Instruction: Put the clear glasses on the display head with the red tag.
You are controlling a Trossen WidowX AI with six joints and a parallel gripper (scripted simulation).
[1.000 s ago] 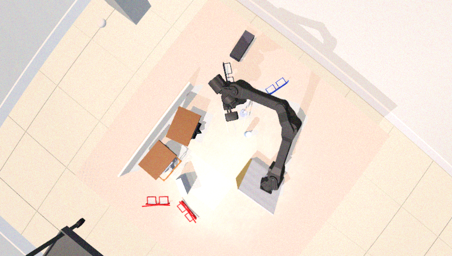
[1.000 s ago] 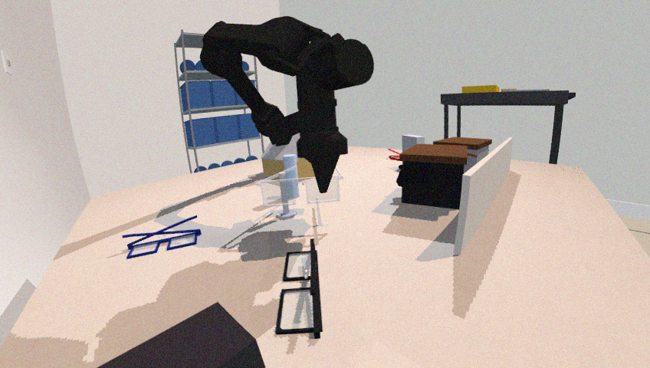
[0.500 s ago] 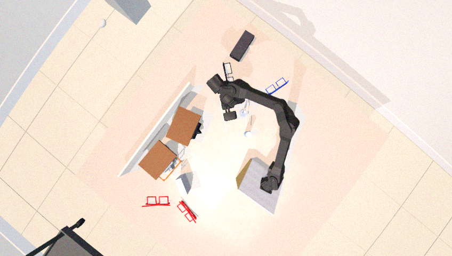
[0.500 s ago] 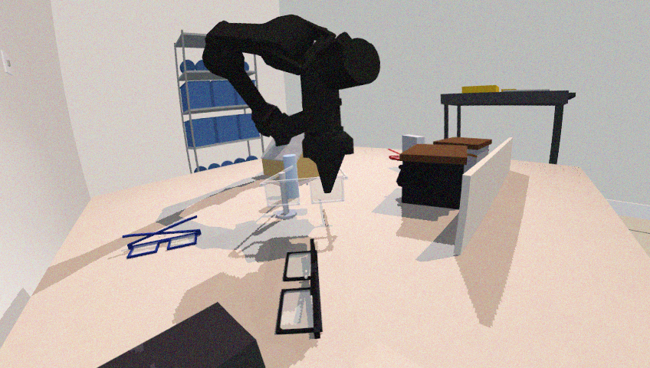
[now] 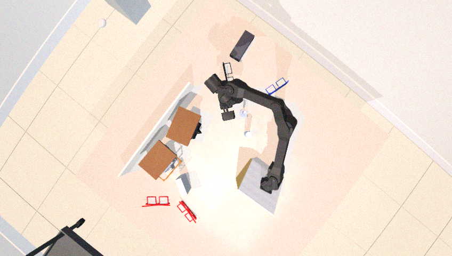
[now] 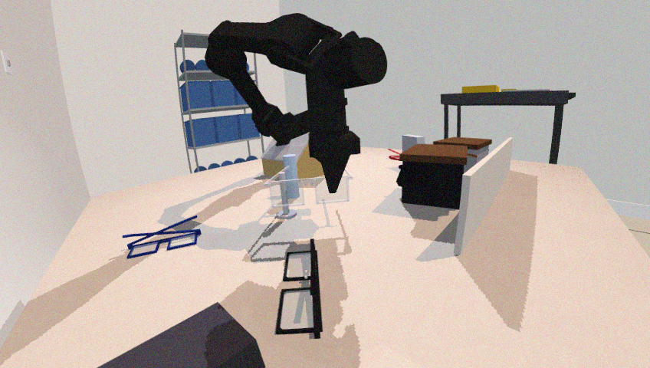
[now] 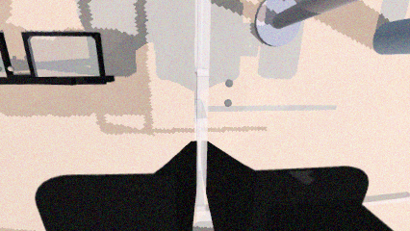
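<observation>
My gripper tip is 7 cm past the clear glasses, 4 cm to the right of it and 1 cm below it. Round my gripper tip: light blue post: 18 cm behind, 8 cm to the left, 1 cm below; then dark display head: 9 cm ahead, 20 cm to the left; then white peg stand: 11 cm behind, 1 cm to the right, 4 cm below.
</observation>
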